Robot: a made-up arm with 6 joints.
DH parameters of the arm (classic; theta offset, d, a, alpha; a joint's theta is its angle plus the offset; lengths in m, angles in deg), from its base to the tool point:
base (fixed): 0 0.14 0 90
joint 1: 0 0.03 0.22 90
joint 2: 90 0.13 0.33 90
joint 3: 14.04 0 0.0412 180
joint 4: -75.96 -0.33 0.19 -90
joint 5: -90 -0.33 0.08 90
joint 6: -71.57 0 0.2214 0
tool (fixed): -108.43 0.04 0 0
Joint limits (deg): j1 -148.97..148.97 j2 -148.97..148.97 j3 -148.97..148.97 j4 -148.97..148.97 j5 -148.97..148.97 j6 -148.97..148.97
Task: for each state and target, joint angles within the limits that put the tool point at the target. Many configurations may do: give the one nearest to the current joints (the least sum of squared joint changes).
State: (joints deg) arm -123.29 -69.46 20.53 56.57 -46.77 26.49
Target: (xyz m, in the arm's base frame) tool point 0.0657 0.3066 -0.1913
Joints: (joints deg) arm -99.76 -66.09 53.27 22.83 -84.30 26.40
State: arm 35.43 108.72 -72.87 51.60 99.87 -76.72
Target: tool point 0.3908 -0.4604 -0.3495
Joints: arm 61.07 73.66 -57.64 40.38 96.04 -57.97
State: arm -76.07 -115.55 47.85 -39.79 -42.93 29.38
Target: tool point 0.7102 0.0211 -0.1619
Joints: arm -45.34 -77.90 56.74 -50.90 -35.04 29.21
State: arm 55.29 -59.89 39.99 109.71 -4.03 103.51
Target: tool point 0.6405 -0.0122 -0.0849
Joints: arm 18.72 -82.06 48.03 103.80 -8.68 98.07
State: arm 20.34 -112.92 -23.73 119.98 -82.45 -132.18
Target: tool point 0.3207 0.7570 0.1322
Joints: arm 9.32 -143.85 -19.74 116.74 -78.20 -148.70
